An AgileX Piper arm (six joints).
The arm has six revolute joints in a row. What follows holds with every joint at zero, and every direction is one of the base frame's. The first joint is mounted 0.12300 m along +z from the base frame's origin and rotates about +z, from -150.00 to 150.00 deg. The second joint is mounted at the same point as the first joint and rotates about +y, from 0.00 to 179.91 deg. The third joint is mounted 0.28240 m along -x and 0.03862 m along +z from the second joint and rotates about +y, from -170.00 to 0.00 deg. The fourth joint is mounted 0.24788 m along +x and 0.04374 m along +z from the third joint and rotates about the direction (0.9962, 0, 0.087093), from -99.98 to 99.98 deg. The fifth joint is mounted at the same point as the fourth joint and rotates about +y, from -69.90 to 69.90 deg. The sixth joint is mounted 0.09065 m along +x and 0.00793 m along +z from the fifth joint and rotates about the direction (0.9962, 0, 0.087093), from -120.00 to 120.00 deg. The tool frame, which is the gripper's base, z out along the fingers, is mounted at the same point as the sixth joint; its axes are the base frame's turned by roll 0.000, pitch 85.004 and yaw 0.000 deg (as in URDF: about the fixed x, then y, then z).
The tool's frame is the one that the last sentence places.
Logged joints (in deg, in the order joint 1, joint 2, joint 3, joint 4, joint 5, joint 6), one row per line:
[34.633 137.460 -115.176 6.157 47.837 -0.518]
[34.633 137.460 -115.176 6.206 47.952 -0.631]
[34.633 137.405 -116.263 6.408 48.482 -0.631]
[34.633 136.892 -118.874 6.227 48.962 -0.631]
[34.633 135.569 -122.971 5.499 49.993 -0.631]
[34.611 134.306 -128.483 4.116 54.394 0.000]
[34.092 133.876 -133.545 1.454 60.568 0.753]
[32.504 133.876 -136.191 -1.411 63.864 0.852]
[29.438 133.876 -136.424 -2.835 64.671 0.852]
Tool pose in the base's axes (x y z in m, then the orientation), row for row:
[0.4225 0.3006 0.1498 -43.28 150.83 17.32]
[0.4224 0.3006 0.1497 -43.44 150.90 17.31]
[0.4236 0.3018 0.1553 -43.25 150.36 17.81]
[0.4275 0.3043 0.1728 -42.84 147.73 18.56]
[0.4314 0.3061 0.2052 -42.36 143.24 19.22]
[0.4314 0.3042 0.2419 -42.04 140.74 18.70]
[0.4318 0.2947 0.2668 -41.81 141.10 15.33]
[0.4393 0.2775 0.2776 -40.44 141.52 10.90]
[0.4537 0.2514 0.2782 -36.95 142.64 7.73]
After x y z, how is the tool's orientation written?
As a rotation vector, in degrees.
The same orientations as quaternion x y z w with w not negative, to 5 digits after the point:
[-0.26905 0.93765 0.10767 0.19193]
[-0.26991 0.93761 0.10755 0.19099]
[-0.26937 0.93647 0.11092 0.19537]
[-0.26992 0.93079 0.11694 0.21702]
[-0.27206 0.91998 0.12344 0.25373]
[-0.27297 0.91383 0.12142 0.27505]
[-0.27160 0.91660 0.09959 0.27597]
[-0.26312 0.92079 0.07092 0.27909]
[-0.24045 0.92822 0.05030 0.27940]

